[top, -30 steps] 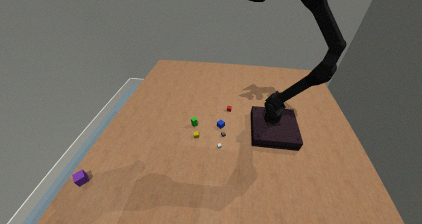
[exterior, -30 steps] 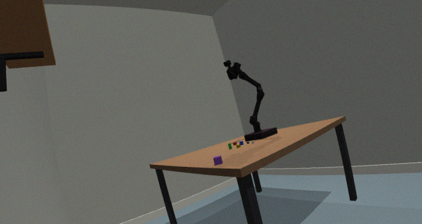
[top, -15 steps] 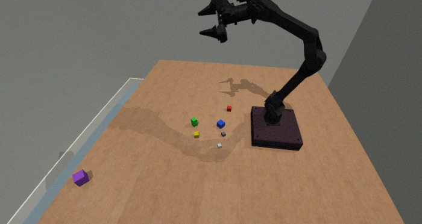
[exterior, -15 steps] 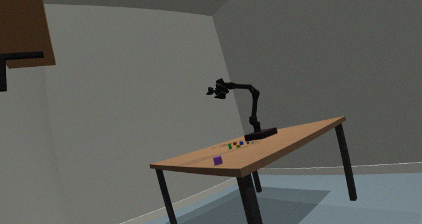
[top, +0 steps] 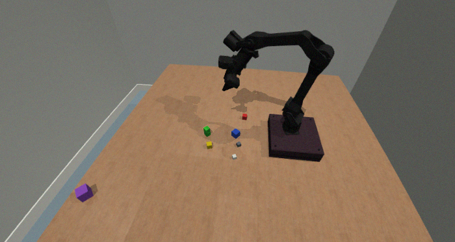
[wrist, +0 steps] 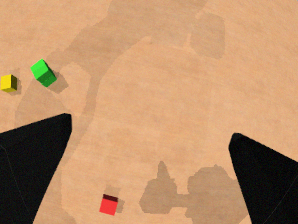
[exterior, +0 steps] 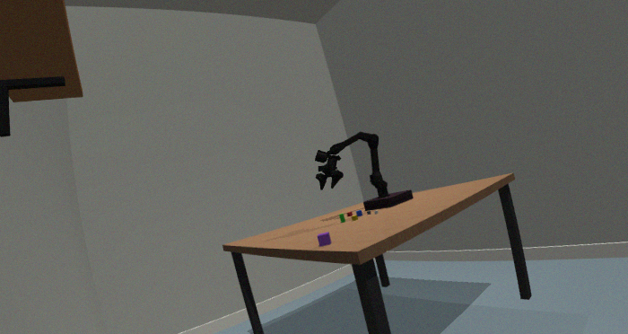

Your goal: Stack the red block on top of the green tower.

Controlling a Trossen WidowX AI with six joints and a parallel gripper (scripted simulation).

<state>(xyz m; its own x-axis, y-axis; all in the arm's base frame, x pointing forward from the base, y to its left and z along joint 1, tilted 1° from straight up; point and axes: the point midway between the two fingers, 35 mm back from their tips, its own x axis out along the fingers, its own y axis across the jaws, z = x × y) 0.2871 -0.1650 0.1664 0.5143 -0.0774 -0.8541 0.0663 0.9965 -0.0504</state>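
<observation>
Right now the red block is 18 cm below my gripper tip, 11 cm behind it and 3 cm to the left of it. Also, from my gripper tip: grey block (21 cm to the left, 18 cm below, 7 cm behind); blue block (18 cm below, 15 cm to the left, 6 cm behind); yellow block (22 cm to the left, 18 cm below, 7 cm ahead).
</observation>
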